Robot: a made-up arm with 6 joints.
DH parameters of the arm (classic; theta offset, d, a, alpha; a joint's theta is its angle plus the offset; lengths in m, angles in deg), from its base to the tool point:
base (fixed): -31.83 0 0.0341 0
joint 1: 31.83 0.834 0.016 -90
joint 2: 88.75 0 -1.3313 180
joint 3: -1.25 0.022 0 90
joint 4: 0 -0.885 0.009 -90
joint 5: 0 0.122 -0.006 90
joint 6: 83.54 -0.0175 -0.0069 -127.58
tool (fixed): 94.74 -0.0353 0 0
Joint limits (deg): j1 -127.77..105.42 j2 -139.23..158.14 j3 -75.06..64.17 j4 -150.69..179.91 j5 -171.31..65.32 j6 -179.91..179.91
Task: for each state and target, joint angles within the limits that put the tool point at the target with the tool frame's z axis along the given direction. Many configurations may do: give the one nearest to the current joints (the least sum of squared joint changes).
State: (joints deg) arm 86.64 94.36 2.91 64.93 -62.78 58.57
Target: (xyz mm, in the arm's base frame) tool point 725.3 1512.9 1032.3 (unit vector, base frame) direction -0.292 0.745 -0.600
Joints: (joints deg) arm 70.30 53.13 3.74 38.69 -24.79 34.16
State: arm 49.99 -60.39 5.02 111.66 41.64 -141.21
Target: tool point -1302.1 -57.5 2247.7 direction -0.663 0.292 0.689
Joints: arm 2.55 -64.13 28.84 109.74 40.64 -113.67
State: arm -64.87 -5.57 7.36 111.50 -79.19 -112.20
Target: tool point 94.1 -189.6 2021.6 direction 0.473 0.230 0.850
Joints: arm -90.65 -32.91 -29.96 158.21 -85.91 -100.83
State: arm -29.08 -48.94 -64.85 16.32 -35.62 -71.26
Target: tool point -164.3 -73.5 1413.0 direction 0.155 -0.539 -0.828
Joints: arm -14.89 -50.47 -63.51 -30.35 -46.49 -78.77
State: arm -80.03 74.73 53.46 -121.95 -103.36 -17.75
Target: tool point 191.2 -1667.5 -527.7 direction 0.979 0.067 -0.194
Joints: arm -85.47 118.14 64.17 -122.32 -117.51 -44.28
